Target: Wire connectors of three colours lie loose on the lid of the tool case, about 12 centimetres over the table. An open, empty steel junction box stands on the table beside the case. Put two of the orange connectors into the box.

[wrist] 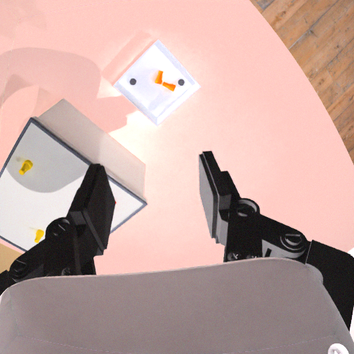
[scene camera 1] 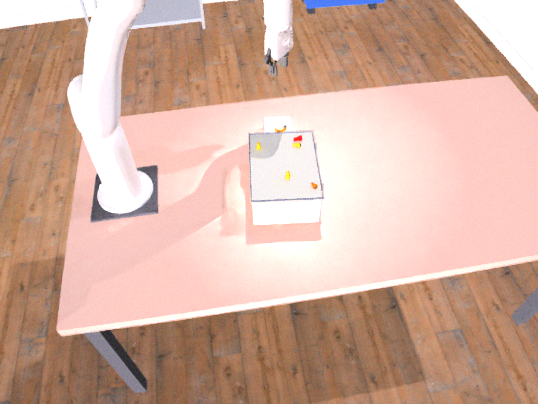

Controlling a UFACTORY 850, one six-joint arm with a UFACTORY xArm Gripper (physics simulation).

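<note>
Two orange connectors, one [wrist: 159, 77] upright in the picture and one [wrist: 169, 86] slanting, lie close together on the floor of the open steel junction box [scene camera 1: 270, 122] [wrist: 157, 121]; in the scene view they show as one orange shape [scene camera 1: 281, 129]. A third orange connector [scene camera 1: 314, 185] lies at the near right corner of the tool case's lid [scene camera 1: 267, 187] [wrist: 55, 187]. My gripper [scene camera 1: 278, 67] [wrist: 153, 177] is open and empty, high above the table and apart from box and case.
Yellow connectors [scene camera 1: 258, 146] [scene camera 1: 287, 175] [scene camera 1: 297, 145] and a red connector [scene camera 1: 298, 138] lie on the lid. The case stands directly beside the box on the pink table [scene camera 1: 425, 200]. The arm's base stands at the left on a dark plate [scene camera 1: 155, 200].
</note>
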